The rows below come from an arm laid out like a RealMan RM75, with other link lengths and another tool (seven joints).
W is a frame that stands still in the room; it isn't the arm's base.
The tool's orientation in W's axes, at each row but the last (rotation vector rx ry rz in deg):
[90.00 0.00 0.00]
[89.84 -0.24 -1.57]
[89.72 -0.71 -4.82]
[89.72 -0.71 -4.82]
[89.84 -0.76 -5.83]
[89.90 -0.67 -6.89]
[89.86 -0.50 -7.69]
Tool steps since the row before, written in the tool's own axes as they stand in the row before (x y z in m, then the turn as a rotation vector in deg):
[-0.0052 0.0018 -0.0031 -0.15 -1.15 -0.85]
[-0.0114 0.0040 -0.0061 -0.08 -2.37 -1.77]
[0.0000 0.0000 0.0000 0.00 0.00 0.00]
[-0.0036 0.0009 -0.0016 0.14 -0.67 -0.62]
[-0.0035 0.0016 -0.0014 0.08 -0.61 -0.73]
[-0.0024 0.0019 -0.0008 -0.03 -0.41 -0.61]
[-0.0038 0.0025 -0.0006 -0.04 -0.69 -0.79]
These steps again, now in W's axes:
[-0.0052 0.0031 0.0018 -0.15 0.85 -1.15]
[-0.0112 0.0063 0.0042 -0.08 1.77 -2.37]
[0.0000 0.0000 0.0000 0.00 0.00 0.00]
[-0.0035 0.0018 0.0011 0.15 0.61 -0.68]
[-0.0033 0.0017 0.0018 0.10 0.72 -0.62]
[-0.0022 0.0010 0.0021 -0.01 0.61 -0.41]
[-0.0035 0.0009 0.0028 -0.02 0.79 -0.69]

